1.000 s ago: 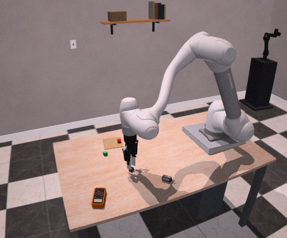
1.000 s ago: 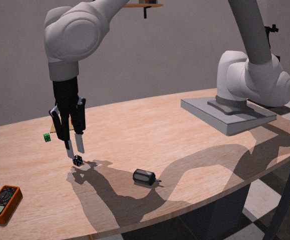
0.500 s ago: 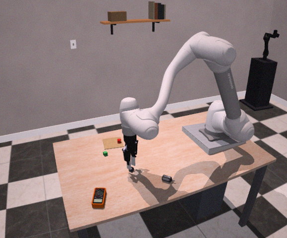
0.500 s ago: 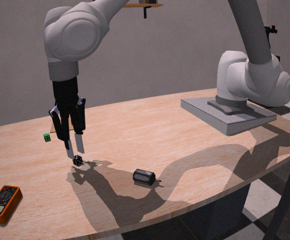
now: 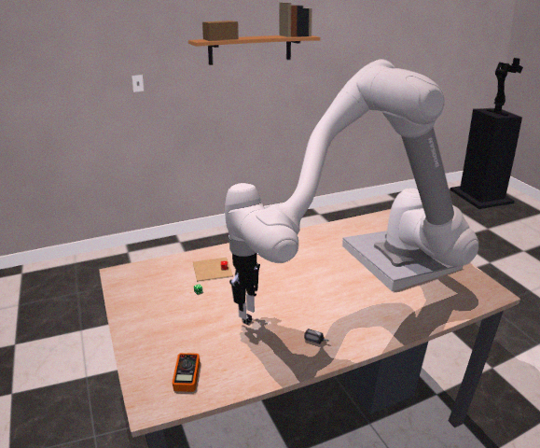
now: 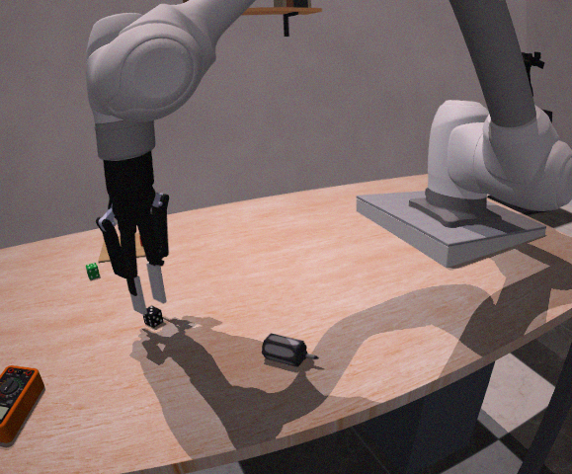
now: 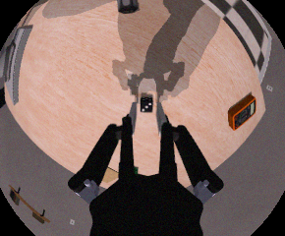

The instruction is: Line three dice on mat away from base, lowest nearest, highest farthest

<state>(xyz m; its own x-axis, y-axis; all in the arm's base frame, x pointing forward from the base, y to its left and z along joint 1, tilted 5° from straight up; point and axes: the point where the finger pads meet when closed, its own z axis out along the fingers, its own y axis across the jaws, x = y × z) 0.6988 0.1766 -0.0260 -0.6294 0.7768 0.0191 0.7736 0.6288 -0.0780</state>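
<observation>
Right now my hand is 50 mm above the black die. From my hand the other things lie so: orange multimeter: 230 mm ahead, 190 mm to the left, 50 mm below; dark cylindrical part: 190 mm behind, 160 mm to the left, 50 mm below; green die: 130 mm ahead, 220 mm to the right, 50 mm below.
</observation>
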